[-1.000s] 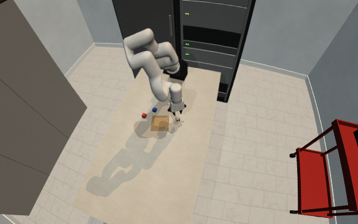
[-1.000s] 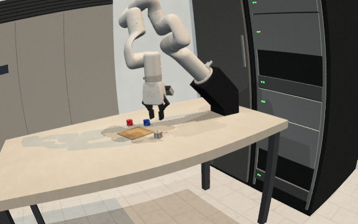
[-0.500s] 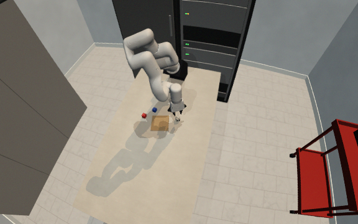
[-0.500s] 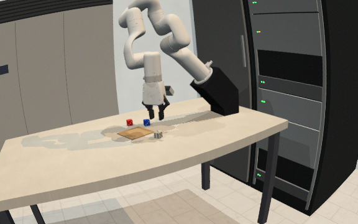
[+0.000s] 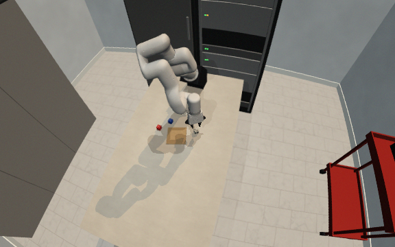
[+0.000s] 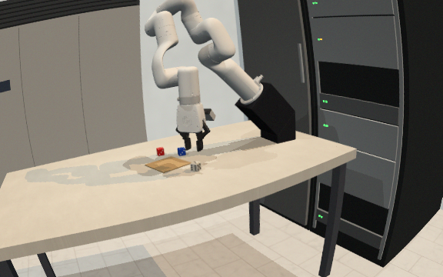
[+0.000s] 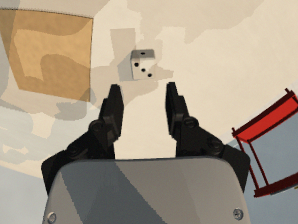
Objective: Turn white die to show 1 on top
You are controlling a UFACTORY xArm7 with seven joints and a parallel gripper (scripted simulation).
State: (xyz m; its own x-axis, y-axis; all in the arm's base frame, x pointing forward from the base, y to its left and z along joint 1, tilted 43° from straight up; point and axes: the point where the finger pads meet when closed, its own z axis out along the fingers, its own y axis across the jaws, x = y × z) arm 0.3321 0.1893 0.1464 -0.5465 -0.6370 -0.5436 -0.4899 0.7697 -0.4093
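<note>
The white die is 8 cm below my hand. The rest, counted from my hand: red die 9 cm ahead, 27 cm to the right, 8 cm below; blue die 21 cm to the right, 8 cm below; brown mat 9 cm ahead, 12 cm to the right, 10 cm below.
</note>
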